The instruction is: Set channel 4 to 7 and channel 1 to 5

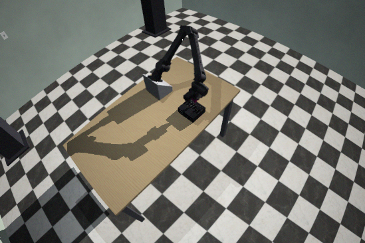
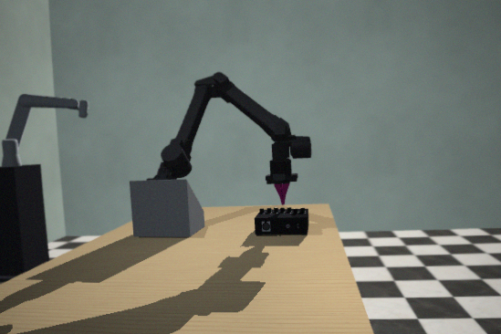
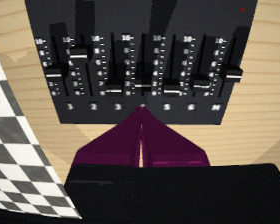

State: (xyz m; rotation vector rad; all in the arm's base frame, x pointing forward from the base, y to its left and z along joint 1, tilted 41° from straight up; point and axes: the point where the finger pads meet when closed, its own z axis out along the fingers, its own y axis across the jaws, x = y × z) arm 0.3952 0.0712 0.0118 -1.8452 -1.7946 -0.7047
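My hand is 20 mm to the left of the channel 4 fader cap and 20 mm above it. The rest, counted from my hand: channel 1 fader cap: 60 mm ahead, 30 mm to the right, 20 mm below; channel 2 fader cap: 40 mm ahead, 40 mm to the right, 20 mm below; channel 3 fader cap: 20 mm ahead, 20 mm to the right, 20 mm below.
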